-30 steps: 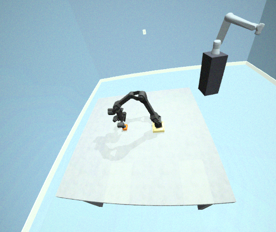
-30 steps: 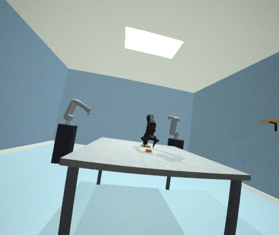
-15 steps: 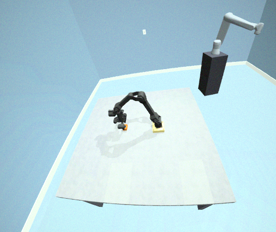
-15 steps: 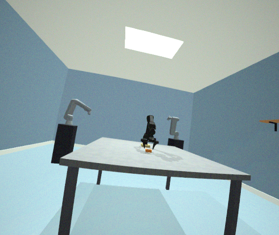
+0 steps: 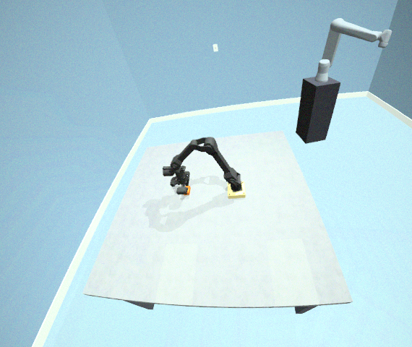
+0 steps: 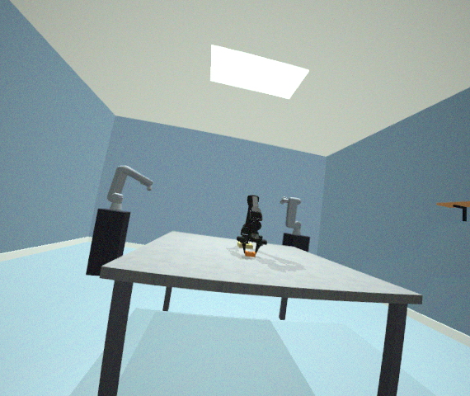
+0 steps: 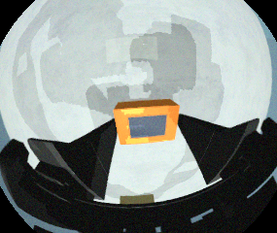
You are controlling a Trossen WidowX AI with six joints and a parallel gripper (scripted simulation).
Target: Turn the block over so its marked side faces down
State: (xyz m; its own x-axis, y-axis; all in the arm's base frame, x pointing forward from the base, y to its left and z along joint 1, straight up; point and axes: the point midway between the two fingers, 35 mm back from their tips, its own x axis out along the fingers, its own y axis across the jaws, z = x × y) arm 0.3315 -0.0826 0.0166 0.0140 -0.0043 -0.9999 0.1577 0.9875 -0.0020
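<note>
The block is 1 cm above my gripper tip.
</note>
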